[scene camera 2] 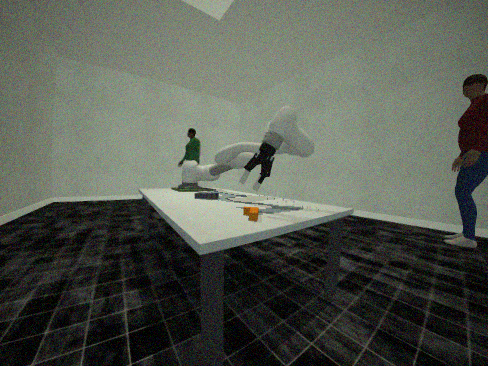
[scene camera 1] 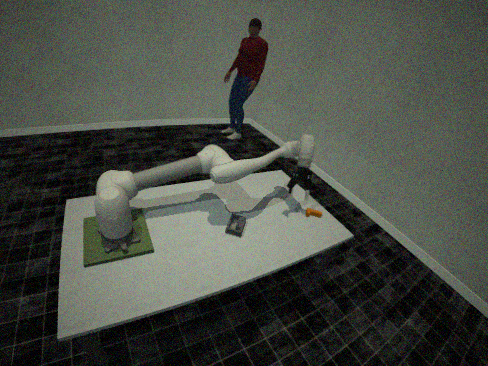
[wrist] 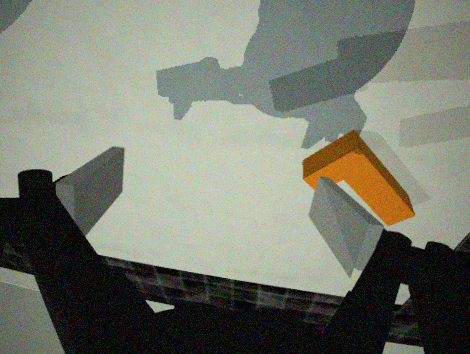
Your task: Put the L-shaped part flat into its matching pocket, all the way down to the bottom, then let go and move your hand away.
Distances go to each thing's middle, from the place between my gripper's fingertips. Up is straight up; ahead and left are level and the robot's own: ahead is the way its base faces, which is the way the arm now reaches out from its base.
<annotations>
Now: the orange L-shaped part (wrist: 348, 158) 110 mm ahead of my hand, 80 mm to the right of it and 100 mm below it.
</annotations>
